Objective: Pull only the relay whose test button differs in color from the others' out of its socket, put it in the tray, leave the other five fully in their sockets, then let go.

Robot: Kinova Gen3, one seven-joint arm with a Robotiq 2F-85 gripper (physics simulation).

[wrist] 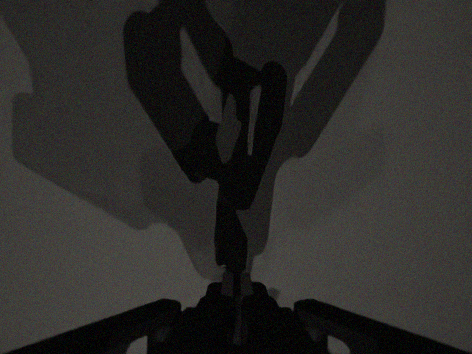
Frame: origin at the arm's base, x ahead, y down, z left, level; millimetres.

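Seen in the pictures: gripper, fingertip midpoint: [236, 292].
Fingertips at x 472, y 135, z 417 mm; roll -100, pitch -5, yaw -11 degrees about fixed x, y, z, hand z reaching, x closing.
Note:
A point is followed by its place in that frame.
My gripper [236, 292] {z 417, x 472, y 135 mm} is shut at the bottom middle of the wrist view, with its fingertips together and no relay to be seen between them. It is low over a plain dark grey surface, and its shadow meets the fingertips. A small grey patch shows just right of the fingertips; I cannot tell what it is. No relay, socket or tray can be made out in this view. What lies below and behind the fingers is hidden by them.
The plain grey surface [400, 240] {z 444, x 569, y 143 mm} fills the background. Large overlapping dark shadows of the gripper and arm fall across its upper and middle parts. The picture is very dim and grainy.

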